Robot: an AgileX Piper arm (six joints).
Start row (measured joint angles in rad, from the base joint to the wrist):
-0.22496 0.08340 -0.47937 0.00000 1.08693 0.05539
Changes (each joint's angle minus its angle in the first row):
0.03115 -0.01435 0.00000 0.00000 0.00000 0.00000
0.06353 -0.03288 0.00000 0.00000 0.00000 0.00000
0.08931 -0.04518 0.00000 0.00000 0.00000 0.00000
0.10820 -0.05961 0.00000 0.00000 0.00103 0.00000
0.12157 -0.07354 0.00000 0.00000 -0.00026 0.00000
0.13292 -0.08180 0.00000 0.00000 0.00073 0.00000
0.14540 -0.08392 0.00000 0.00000 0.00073 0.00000
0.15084 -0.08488 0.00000 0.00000 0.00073 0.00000
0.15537 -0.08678 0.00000 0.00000 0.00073 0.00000
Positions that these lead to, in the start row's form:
-0.19381 0.06905 -0.47937 0.00000 1.08693 0.05539
-0.16143 0.05052 -0.47937 0.00000 1.08693 0.05539
-0.13565 0.03822 -0.47937 0.00000 1.08693 0.05539
-0.11676 0.02379 -0.47937 0.00000 1.08796 0.05539
-0.10339 0.00986 -0.47937 0.00000 1.08667 0.05539
-0.09204 0.00160 -0.47937 0.00000 1.08766 0.05539
-0.07956 -0.00052 -0.47937 0.00000 1.08766 0.05539
-0.07412 -0.00148 -0.47937 0.00000 1.08766 0.05539
-0.06959 -0.00338 -0.47937 0.00000 1.08766 0.05539

